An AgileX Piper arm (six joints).
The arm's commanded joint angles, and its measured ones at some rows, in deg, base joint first. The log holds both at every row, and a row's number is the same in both.
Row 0, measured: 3.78, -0.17, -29.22, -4.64, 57.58, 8.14
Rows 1 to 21, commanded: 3.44, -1.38, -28.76, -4.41, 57.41, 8.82; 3.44, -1.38, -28.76, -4.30, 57.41, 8.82; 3.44, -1.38, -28.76, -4.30, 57.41, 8.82; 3.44, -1.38, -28.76, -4.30, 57.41, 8.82; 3.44, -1.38, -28.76, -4.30, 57.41, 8.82; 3.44, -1.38, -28.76, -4.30, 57.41, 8.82; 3.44, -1.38, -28.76, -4.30, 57.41, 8.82; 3.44, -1.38, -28.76, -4.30, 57.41, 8.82; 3.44, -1.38, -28.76, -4.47, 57.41, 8.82; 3.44, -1.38, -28.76, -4.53, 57.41, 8.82; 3.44, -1.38, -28.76, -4.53, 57.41, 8.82; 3.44, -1.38, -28.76, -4.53, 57.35, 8.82; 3.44, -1.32, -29.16, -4.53, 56.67, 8.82; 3.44, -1.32, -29.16, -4.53, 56.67, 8.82; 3.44, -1.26, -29.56, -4.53, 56.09, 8.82; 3.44, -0.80, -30.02, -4.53, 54.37, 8.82; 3.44, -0.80, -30.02, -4.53, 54.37, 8.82; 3.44, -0.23, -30.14, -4.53, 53.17, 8.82; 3.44, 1.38, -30.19, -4.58, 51.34, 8.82; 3.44, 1.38, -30.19, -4.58, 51.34, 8.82; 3.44, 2.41, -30.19, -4.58, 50.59, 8.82
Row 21, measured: 3.78, 0.46, -29.68, -4.64, 53.69, 8.14
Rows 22 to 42, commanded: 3.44, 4.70, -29.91, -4.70, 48.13, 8.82; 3.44, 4.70, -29.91, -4.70, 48.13, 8.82; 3.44, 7.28, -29.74, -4.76, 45.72, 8.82; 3.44, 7.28, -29.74, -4.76, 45.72, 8.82; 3.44, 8.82, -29.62, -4.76, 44.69, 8.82; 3.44, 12.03, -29.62, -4.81, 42.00, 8.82; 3.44, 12.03, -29.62, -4.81, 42.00, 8.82; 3.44, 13.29, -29.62, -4.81, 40.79, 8.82; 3.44, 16.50, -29.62, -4.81, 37.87, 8.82; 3.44, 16.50, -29.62, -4.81, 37.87, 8.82; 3.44, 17.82, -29.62, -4.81, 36.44, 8.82; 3.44, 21.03, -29.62, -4.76, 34.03, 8.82; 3.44, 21.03, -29.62, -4.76, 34.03, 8.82; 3.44, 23.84, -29.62, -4.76, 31.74, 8.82; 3.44, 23.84, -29.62, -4.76, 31.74, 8.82; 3.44, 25.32, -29.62, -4.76, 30.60, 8.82; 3.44, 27.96, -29.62, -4.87, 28.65, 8.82; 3.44, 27.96, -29.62, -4.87, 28.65, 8.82; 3.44, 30.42, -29.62, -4.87, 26.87, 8.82; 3.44, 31.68, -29.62, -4.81, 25.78, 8.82; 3.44, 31.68, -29.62, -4.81, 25.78, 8.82
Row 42, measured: 3.78, 28.99, -29.85, -4.76, 29.22, 8.14
